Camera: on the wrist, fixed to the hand. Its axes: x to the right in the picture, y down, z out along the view.
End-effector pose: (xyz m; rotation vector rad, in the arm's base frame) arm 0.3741 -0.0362 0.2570 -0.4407 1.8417 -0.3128
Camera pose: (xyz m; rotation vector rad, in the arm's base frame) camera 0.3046 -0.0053 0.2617 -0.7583 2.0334 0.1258
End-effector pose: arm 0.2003 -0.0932 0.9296 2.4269 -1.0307 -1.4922
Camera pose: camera 0.2388 -0.1373 0.9783 2.1270 -0.5696 -1.3780
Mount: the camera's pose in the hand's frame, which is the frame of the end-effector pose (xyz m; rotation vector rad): 0.0009 0.0355 -0.0674 -0.4860 0.1185 0.0092
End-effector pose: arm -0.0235 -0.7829 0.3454 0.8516 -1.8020 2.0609
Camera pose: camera -0.0609 -0.7245 0.3138 0.5691 -2.1050 1.5300
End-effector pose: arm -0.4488 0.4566 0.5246 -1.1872 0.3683 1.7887
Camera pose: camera -0.4399 0.3935 0.4828 -1.6327 -0.0012 1.8785
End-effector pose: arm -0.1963 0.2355 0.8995 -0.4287 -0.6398 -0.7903
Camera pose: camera -0.1441 0.2188 0.8465 -0.8195 -0.3294 -0.9558
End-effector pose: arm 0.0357 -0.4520 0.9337 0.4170 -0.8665 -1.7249
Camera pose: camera 0.1038 -0.4802 0.9145 0.1839 -0.3430 -1.8111
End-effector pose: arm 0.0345 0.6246 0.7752 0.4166 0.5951 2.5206
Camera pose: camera -0.0075 0.5755 0.7349 0.0907 0.0093 2.5970
